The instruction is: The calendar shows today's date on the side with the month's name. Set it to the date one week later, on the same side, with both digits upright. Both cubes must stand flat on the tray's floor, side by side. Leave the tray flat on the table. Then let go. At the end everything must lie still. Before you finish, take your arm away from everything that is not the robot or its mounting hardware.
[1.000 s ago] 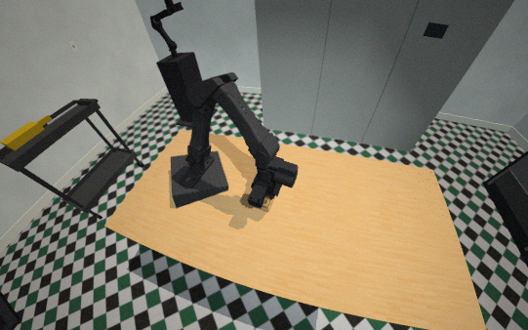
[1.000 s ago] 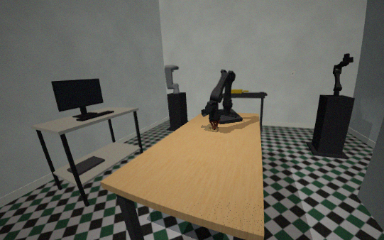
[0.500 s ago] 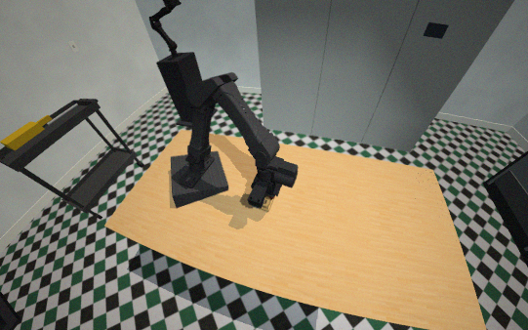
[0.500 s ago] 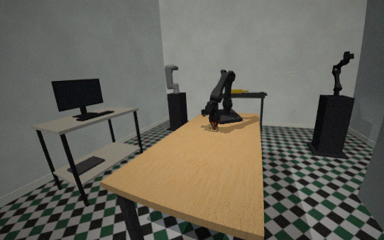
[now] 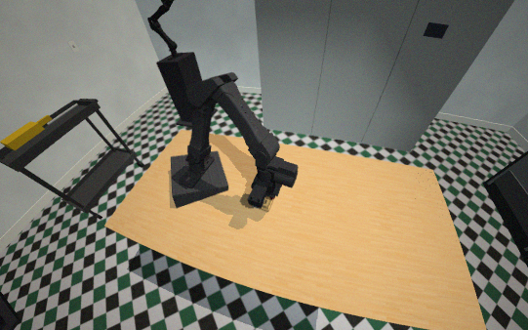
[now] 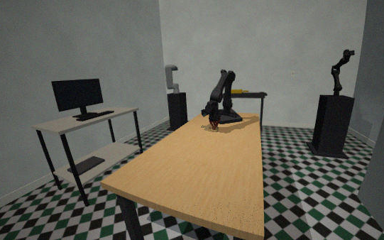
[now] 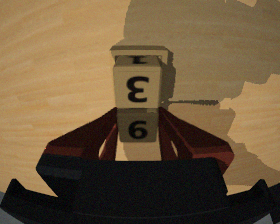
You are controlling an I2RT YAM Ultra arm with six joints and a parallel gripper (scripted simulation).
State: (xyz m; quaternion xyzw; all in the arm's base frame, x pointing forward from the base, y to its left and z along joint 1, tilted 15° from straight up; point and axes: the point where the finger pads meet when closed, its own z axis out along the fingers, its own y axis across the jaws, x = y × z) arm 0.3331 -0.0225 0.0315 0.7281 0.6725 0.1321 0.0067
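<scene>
Right now my hand is right at the wooden cube. Also, from my hand: wooden tray (2 cm to the right, 2 cm below).
</scene>
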